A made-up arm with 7 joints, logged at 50 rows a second.
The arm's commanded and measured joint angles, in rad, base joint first. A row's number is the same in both.
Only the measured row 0 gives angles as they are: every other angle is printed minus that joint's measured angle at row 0.
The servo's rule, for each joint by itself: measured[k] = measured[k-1] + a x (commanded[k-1-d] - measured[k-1]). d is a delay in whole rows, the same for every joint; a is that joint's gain. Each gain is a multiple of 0.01, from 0.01 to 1. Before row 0 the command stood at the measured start. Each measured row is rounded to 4 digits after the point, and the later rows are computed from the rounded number. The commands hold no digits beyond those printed.
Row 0, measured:
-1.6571, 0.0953, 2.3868, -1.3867, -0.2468, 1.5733, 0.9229
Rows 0 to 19, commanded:
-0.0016, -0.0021, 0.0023, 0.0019, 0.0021, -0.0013, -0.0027
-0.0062, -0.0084, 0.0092, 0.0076, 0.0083, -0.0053, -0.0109
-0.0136, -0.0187, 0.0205, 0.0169, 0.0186, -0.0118, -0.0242
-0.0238, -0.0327, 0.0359, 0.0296, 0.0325, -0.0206, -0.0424
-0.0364, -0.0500, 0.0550, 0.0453, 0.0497, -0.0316, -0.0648
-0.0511, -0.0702, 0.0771, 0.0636, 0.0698, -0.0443, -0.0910
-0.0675, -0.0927, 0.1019, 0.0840, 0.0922, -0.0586, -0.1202
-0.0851, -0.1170, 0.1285, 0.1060, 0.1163, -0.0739, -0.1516
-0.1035, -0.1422, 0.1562, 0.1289, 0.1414, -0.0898, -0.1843
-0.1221, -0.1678, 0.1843, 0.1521, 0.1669, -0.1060, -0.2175
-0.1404, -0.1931, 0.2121, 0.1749, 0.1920, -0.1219, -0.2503
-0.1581, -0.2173, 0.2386, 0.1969, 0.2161, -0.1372, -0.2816
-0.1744, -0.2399, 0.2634, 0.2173, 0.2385, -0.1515, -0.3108
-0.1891, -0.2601, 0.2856, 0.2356, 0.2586, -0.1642, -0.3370
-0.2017, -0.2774, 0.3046, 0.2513, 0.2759, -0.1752, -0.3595
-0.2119, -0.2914, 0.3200, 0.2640, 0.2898, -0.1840, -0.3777
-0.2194, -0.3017, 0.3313, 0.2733, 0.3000, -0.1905, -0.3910
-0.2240, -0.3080, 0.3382, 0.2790, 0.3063, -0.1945, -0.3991
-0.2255, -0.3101, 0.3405, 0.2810, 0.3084, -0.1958, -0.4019
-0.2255, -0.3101, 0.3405, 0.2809, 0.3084, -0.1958, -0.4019
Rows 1 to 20, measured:
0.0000, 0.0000, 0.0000, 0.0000, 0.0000, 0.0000, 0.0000
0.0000, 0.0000, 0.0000, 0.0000, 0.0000, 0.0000, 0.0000
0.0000, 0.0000, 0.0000, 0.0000, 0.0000, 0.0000, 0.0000
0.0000, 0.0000, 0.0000, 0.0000, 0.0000, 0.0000, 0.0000
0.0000, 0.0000, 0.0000, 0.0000, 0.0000, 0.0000, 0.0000
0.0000, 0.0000, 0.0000, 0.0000, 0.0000, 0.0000, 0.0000
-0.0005, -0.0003, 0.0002, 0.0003, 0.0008, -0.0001, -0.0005
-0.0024, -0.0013, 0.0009, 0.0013, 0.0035, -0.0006, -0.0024
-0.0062, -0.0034, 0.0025, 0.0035, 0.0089, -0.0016, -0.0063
-0.0122, -0.0069, 0.0052, 0.0072, 0.0174, -0.0033, -0.0128
-0.0204, -0.0121, 0.0092, 0.0125, 0.0290, -0.0058, -0.0222
-0.0308, -0.0191, 0.0146, 0.0197, 0.0437, -0.0093, -0.0346
-0.0433, -0.0279, 0.0216, 0.0287, 0.0612, -0.0137, -0.0500
-0.0575, -0.0386, 0.0302, 0.0395, 0.0810, -0.0191, -0.0683
-0.0731, -0.0510, 0.0403, 0.0520, 0.1027, -0.0255, -0.0892
-0.0898, -0.0650, 0.0518, 0.0660, 0.1258, -0.0327, -0.1123
-0.1070, -0.0804, 0.0646, 0.0812, 0.1496, -0.0407, -0.1371
-0.1244, -0.0968, 0.0785, 0.0974, 0.1735, -0.0494, -0.1631
-0.1414, -0.1140, 0.0933, 0.1142, 0.1969, -0.0586, -0.1897
-0.1576, -0.1315, 0.1087, 0.1312, 0.2191, -0.0681, -0.2162
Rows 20 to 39, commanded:
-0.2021, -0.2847, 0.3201, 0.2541, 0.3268, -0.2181, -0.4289
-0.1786, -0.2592, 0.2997, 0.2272, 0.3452, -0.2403, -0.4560
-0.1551, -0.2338, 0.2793, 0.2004, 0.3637, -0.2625, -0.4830
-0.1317, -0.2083, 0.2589, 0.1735, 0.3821, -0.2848, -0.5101
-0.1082, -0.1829, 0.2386, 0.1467, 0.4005, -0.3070, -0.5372
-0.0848, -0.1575, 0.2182, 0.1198, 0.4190, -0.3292, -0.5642
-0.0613, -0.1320, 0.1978, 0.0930, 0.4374, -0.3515, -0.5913
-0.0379, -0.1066, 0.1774, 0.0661, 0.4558, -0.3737, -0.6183
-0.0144, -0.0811, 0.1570, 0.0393, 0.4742, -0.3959, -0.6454
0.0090, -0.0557, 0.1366, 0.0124, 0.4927, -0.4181, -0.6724
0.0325, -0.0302, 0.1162, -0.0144, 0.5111, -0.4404, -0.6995
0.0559, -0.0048, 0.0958, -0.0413, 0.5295, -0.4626, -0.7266
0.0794, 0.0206, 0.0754, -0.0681, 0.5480, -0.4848, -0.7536
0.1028, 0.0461, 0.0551, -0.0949, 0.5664, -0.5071, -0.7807
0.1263, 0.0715, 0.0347, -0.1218, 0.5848, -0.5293, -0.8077
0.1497, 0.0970, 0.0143, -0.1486, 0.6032, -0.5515, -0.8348
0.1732, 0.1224, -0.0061, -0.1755, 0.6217, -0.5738, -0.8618
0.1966, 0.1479, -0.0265, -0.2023, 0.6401, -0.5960, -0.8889
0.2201, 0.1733, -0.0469, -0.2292, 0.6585, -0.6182, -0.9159
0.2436, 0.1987, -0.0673, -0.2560, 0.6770, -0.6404, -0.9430
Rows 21 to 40, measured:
-0.1726, -0.1490, 0.1244, 0.1480, 0.2395, -0.0777, -0.2420
-0.1860, -0.1661, 0.1400, 0.1642, 0.2576, -0.0873, -0.2664
-0.1974, -0.1824, 0.1553, 0.1795, 0.2729, -0.0966, -0.2888
-0.2064, -0.1975, 0.1699, 0.1934, 0.2849, -0.1054, -0.3087
-0.2129, -0.2110, 0.1835, 0.2057, 0.2934, -0.1135, -0.3255
-0.2172, -0.2229, 0.1961, 0.2162, 0.2988, -0.1209, -0.3393
-0.2121, -0.2303, 0.2060, 0.2215, 0.3089, -0.1296, -0.3554
-0.2007, -0.2338, 0.2135, 0.2223, 0.3220, -0.1396, -0.3735
-0.1852, -0.2338, 0.2188, 0.2192, 0.3370, -0.1507, -0.3932
-0.1670, -0.2307, 0.2220, 0.2128, 0.3532, -0.1628, -0.4142
-0.1470, -0.2250, 0.2233, 0.2035, 0.3702, -0.1758, -0.4363
-0.1259, -0.2169, 0.2229, 0.1918, 0.3878, -0.1896, -0.4593
-0.1039, -0.2067, 0.2209, 0.1780, 0.4057, -0.2042, -0.4831
-0.0815, -0.1947, 0.2174, 0.1623, 0.4237, -0.2195, -0.5074
-0.0587, -0.1811, 0.2126, 0.1451, 0.4419, -0.2354, -0.5322
-0.0357, -0.1661, 0.2065, 0.1265, 0.4602, -0.2518, -0.5574
-0.0125, -0.1498, 0.1993, 0.1068, 0.4785, -0.2688, -0.5830
0.0108, -0.1324, 0.1910, 0.0861, 0.4969, -0.2862, -0.6088
0.0341, -0.1140, 0.1818, 0.0645, 0.5153, -0.3041, -0.6349
0.0575, -0.0948, 0.1717, 0.0422, 0.5337, -0.3224, -0.6611

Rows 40 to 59, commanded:
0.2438, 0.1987, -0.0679, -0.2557, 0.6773, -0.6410, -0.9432
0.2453, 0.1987, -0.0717, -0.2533, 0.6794, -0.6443, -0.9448
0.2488, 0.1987, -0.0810, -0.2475, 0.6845, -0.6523, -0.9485
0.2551, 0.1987, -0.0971, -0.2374, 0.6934, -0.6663, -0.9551
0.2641, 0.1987, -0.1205, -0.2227, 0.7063, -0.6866, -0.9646
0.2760, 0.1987, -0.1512, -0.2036, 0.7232, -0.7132, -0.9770
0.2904, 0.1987, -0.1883, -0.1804, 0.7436, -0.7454, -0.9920
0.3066, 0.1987, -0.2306, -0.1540, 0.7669, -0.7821, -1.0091
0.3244, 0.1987, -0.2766, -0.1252, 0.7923, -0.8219, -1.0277
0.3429, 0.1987, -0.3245, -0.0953, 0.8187, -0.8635, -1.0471
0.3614, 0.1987, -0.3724, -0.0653, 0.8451, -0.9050, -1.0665
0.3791, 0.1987, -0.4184, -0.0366, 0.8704, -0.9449, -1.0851
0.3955, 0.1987, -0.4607, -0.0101, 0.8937, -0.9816, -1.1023
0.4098, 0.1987, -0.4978, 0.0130, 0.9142, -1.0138, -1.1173
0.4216, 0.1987, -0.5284, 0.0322, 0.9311, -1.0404, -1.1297
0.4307, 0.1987, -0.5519, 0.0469, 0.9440, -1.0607, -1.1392
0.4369, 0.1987, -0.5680, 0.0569, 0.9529, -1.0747, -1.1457
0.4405, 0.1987, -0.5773, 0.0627, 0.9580, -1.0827, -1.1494
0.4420, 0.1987, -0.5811, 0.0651, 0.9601, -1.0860, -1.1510
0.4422, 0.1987, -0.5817, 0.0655, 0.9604, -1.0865, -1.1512
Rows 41 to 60, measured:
0.0809, -0.0748, 0.1607, 0.0192, 0.5521, -0.3410, -0.6875
0.1043, -0.0542, 0.1490, -0.0043, 0.5705, -0.3599, -0.7140
0.1277, -0.0330, 0.1366, -0.0283, 0.5889, -0.3792, -0.7406
0.1511, -0.0113, 0.1236, -0.0527, 0.6073, -0.3987, -0.7673
0.1746, 0.0109, 0.1100, -0.0774, 0.6257, -0.4185, -0.7940
0.1981, 0.0334, 0.0958, -0.1024, 0.6442, -0.4385, -0.8208
0.2136, 0.0532, 0.0827, -0.1239, 0.6561, -0.4567, -0.8428
0.2244, 0.0707, 0.0703, -0.1420, 0.6645, -0.4736, -0.8612
0.2327, 0.0861, 0.0582, -0.1568, 0.6717, -0.4897, -0.8769
0.2403, 0.0996, 0.0458, -0.1681, 0.6795, -0.5056, -0.8910
0.2484, 0.1115, 0.0325, -0.1757, 0.6891, -0.5219, -0.9042
0.2578, 0.1220, 0.0178, -0.1796, 0.7014, -0.5391, -0.9173
0.2689, 0.1312, 0.0013, -0.1797, 0.7166, -0.5577, -0.9307
0.2817, 0.1393, -0.0173, -0.1761, 0.7347, -0.5779, -0.9448
0.2962, 0.1464, -0.0380, -0.1690, 0.7554, -0.5999, -0.9597
0.3121, 0.1527, -0.0609, -0.1587, 0.7782, -0.6236, -0.9754
0.3289, 0.1582, -0.0858, -0.1456, 0.8023, -0.6489, -0.9918
0.3460, 0.1631, -0.1124, -0.1303, 0.8268, -0.6755, -1.0086
0.3628, 0.1674, -0.1403, -0.1135, 0.8509, -0.7030, -1.0255
0.3788, 0.1712, -0.1689, -0.0958, 0.8737, -0.7310, -1.0420

